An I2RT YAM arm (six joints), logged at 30 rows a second.
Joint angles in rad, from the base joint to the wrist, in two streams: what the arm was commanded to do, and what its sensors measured. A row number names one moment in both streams.
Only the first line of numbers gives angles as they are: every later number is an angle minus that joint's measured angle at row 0.
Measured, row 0:
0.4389 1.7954 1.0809 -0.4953 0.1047 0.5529
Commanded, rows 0 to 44:
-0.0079 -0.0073 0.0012 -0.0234 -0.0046 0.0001
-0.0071 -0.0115 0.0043 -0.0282 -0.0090 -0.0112
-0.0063 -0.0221 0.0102 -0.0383 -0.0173 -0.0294
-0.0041 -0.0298 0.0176 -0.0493 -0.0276 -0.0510
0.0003 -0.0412 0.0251 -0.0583 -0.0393 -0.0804
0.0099 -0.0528 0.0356 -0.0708 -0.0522 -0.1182
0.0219 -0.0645 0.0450 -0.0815 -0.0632 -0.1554
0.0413 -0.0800 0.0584 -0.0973 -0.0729 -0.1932
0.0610 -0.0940 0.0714 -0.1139 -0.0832 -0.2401
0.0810 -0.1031 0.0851 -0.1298 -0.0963 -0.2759
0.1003 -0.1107 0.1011 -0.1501 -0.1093 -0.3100
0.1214 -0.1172 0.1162 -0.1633 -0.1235 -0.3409
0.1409 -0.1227 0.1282 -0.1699 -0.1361 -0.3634
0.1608 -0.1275 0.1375 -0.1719 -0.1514 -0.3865
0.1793 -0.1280 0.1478 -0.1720 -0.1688 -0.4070
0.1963 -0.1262 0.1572 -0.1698 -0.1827 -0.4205
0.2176 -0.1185 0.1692 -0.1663 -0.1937 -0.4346
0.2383 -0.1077 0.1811 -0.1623 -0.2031 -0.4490
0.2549 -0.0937 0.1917 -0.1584 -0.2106 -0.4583
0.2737 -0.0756 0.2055 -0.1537 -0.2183 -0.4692
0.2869 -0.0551 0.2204 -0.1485 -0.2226 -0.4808
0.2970 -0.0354 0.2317 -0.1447 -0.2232 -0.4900
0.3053 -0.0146 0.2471 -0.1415 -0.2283 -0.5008
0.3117 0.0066 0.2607 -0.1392 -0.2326 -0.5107
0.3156 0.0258 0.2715 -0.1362 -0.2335 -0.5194
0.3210 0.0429 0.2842 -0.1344 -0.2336 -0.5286
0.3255 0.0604 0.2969 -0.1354 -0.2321 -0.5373
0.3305 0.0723 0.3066 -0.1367 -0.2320 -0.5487
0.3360 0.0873 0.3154 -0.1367 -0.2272 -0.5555
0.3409 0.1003 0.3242 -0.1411 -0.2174 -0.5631
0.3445 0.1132 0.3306 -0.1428 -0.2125 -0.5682
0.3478 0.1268 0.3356 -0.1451 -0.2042 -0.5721
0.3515 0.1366 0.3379 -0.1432 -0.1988 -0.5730
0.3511 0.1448 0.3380 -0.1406 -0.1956 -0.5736
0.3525 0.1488 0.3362 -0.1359 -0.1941 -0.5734
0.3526 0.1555 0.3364 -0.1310 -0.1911 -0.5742
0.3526 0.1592 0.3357 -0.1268 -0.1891 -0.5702
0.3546 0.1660 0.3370 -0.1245 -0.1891 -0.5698
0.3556 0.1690 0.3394 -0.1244 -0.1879 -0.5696
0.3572 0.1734 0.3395 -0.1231 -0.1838 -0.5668
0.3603 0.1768 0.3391 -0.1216 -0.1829 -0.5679
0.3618 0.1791 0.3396 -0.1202 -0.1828 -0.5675
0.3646 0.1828 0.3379 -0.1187 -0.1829 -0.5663
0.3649 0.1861 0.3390 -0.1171 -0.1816 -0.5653
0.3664 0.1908 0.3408 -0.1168 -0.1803 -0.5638
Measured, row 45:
0.3536 0.1679 0.3117 -0.1210 -0.1865 -0.5317
